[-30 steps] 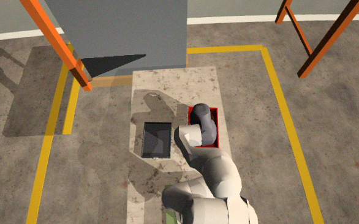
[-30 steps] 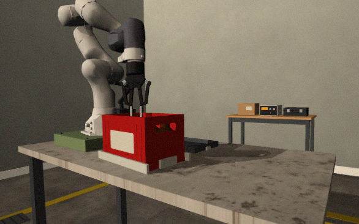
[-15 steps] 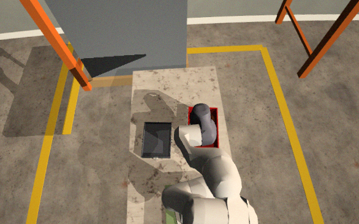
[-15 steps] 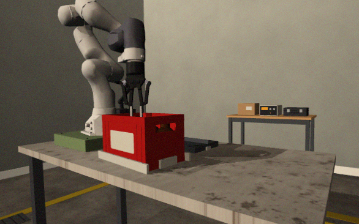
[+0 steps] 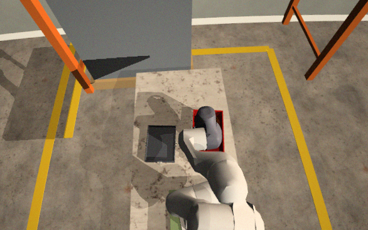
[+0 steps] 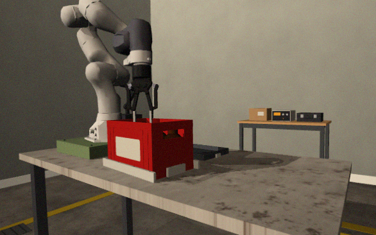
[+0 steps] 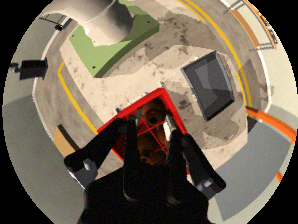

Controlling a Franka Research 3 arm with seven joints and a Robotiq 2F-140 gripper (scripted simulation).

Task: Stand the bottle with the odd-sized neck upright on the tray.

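My hand is 9 cm to the left of the brown bottle, 9 cm above it and 8 cm short of it. Round my hand: dark tray 25 cm to the left, 16 cm below, 7 cm ahead; red crate 9 cm below, 8 cm ahead, 5 cm to the right.
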